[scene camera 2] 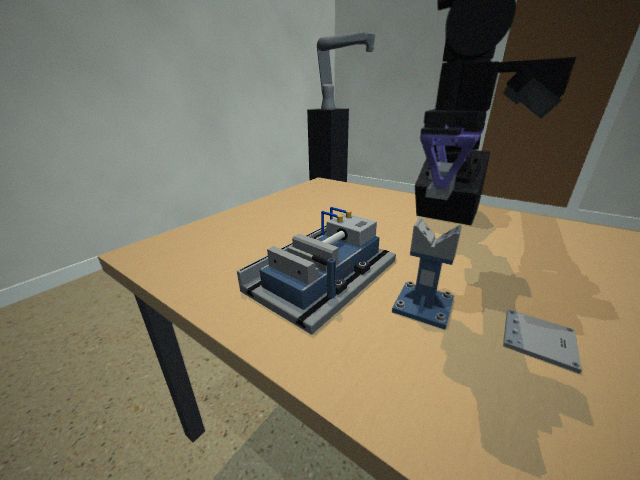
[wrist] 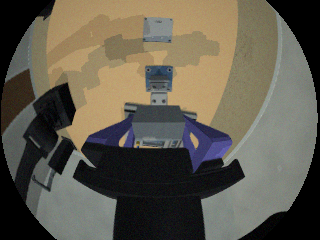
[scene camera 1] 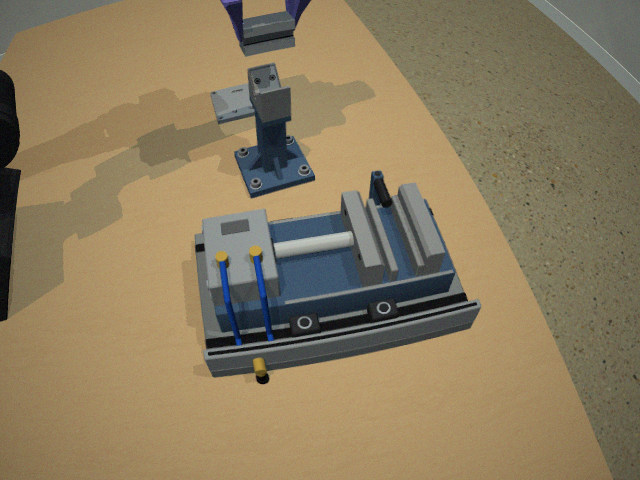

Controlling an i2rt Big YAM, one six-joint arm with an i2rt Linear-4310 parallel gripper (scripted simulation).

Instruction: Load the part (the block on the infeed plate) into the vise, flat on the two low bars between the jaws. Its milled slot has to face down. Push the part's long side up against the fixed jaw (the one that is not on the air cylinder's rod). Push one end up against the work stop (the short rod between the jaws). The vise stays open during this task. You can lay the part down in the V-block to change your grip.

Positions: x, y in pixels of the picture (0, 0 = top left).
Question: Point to a grey part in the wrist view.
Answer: At 150, 122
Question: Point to an air cylinder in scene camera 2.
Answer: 357, 236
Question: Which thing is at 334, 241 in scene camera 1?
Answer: A cylinder rod.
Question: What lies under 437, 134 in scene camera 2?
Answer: The gripper.
